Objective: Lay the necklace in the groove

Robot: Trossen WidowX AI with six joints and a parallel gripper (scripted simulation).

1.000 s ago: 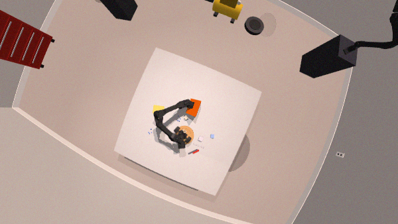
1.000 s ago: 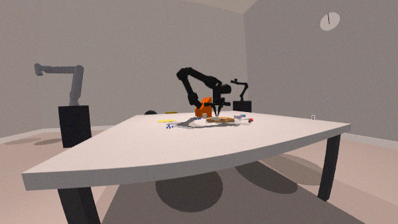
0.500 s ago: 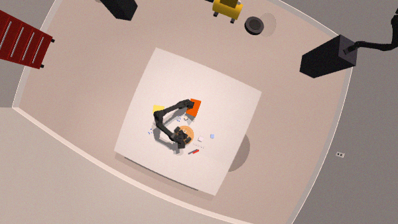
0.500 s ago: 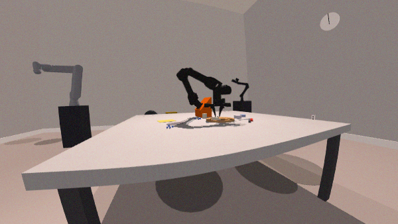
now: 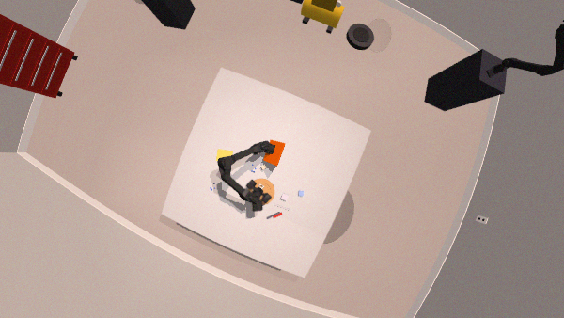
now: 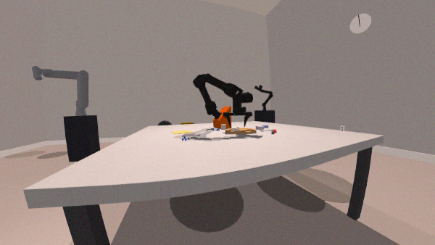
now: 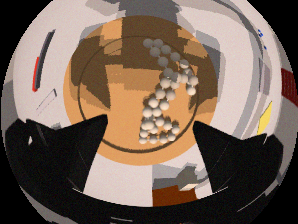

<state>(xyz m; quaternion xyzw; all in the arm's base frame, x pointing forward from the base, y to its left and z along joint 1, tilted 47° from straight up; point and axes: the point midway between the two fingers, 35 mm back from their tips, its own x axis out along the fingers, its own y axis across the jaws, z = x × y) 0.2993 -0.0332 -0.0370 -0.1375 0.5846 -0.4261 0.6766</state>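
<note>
The round tan bead board is 20 mm ahead of my gripper tip, 10 mm to the left of it and 20 mm below it. The rest, counted from my gripper tip: tool (160 mm ahead, 170 mm to the left, 20 mm below); white square (190 mm to the left, 10 mm below); pale blue cube (60 mm behind, 300 mm to the left, 20 mm below).
</note>
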